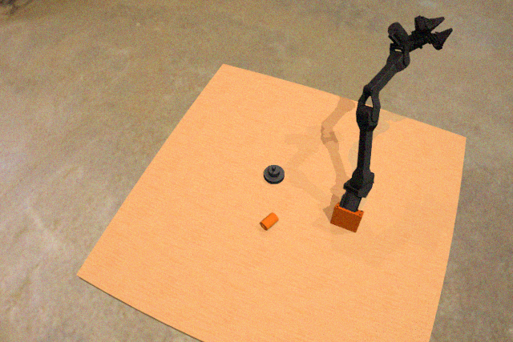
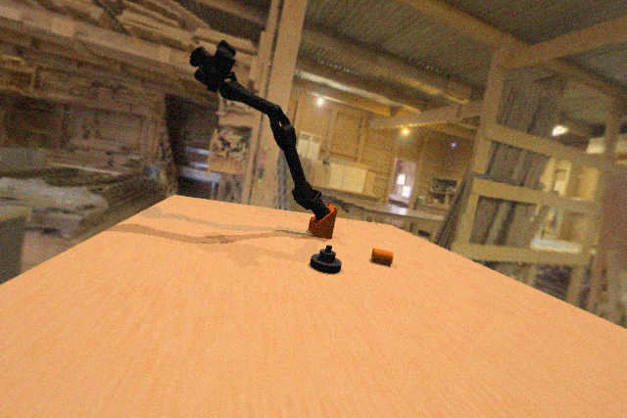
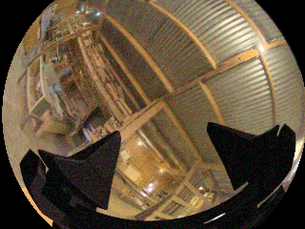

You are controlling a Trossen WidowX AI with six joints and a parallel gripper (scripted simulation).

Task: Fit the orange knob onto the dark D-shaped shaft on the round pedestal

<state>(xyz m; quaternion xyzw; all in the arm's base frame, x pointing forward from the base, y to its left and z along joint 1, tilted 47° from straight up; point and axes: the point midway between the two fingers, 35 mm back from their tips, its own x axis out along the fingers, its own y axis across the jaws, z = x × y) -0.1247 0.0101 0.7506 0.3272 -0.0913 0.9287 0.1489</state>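
Now: the orange knob 330 mm ahead of my gripper tip, 720 mm to the left of it and 620 mm below it. Also, from my gripper tip: dark round pedestal: 430 mm ahead, 510 mm to the left, 610 mm below.
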